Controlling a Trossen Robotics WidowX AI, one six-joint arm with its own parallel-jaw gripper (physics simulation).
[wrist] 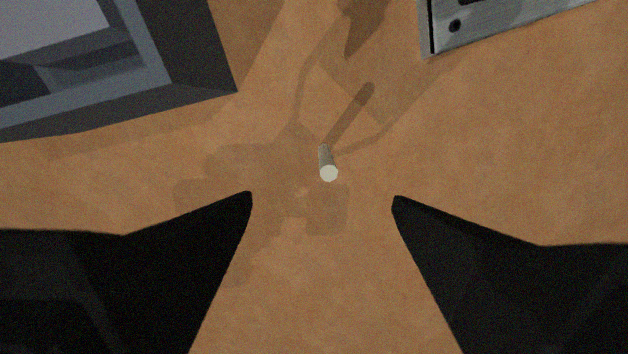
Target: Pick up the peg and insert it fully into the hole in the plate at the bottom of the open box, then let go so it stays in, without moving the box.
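Frame: origin at the arm's base, x ahead, y left, z up, level; metres.
Where they show: gripper, fingertip midpoint: (pixel 322 200).
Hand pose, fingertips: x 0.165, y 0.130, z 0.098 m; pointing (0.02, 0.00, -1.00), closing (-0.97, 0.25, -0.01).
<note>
Things, the pixels of their centre, and the offset from my fingertips. "spot": a spot on its surface instead. Level surfaces: height alone.
- pale peg, body centre: (pixel 325 158) dx -0.006, dy +0.000, dz -0.080 m
- dark grey open box, surface spot: (pixel 162 95) spot: dx +0.095, dy -0.078, dz -0.046 m
- light grey plate, surface spot: (pixel 45 22) spot: dx +0.161, dy -0.139, dz -0.062 m
- brown table top, its level: dz -0.120 m
The pale peg (pixel 327 165) stands upright on the table, its round top facing the camera, a little right of the middle of the view. My gripper (pixel 322 200) is open, with nothing between its fingers. The peg shows just beyond the gap between the two fingertips, nearer the middle than either tip. The dark grey open box (pixel 162 95) is at the upper left, partly out of view. Part of the light grey plate (pixel 45 22) shows inside it; the hole does not show in this view.
A brushed metal block (pixel 490 22) with dark holes stands at the upper right edge, partly cut off. The brown table top (pixel 525 150) lies under everything. Shadows of the arm and of the peg fall across it around the peg.
</note>
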